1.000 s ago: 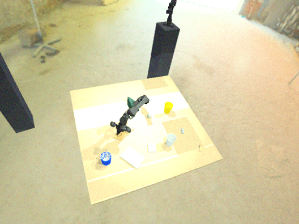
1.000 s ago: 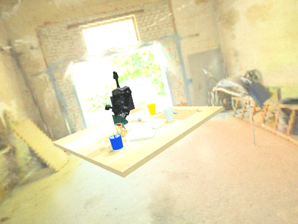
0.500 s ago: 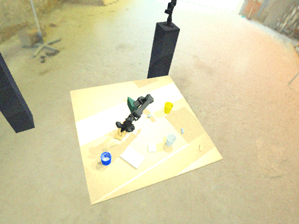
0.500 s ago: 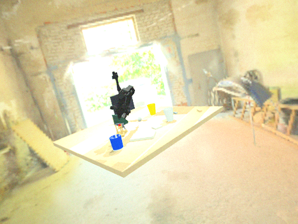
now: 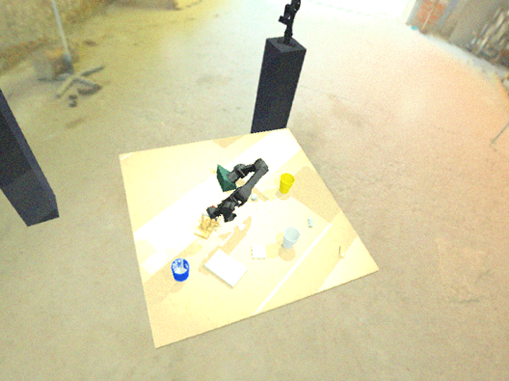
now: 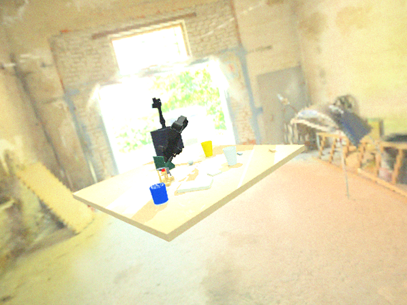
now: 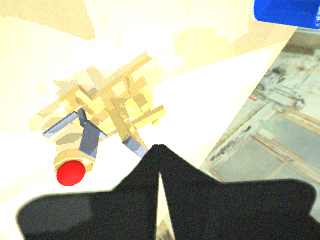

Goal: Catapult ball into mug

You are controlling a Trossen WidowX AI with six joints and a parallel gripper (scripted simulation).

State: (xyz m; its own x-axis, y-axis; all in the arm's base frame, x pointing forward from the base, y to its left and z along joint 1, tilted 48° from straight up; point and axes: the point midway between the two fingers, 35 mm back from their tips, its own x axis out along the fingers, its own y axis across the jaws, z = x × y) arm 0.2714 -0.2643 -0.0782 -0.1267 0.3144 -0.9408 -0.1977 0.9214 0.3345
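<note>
The red ball is 110 mm behind my gripper tip, 60 mm to the left of it and 80 mm below it. From my gripper tip the other things lie so: wooden catapult: 50 mm behind, 20 mm to the left, 90 mm below; white slab: 250 mm ahead, 30 mm to the right, 130 mm below; blue mug: 190 mm ahead, 260 mm to the right, 110 mm below.
</note>
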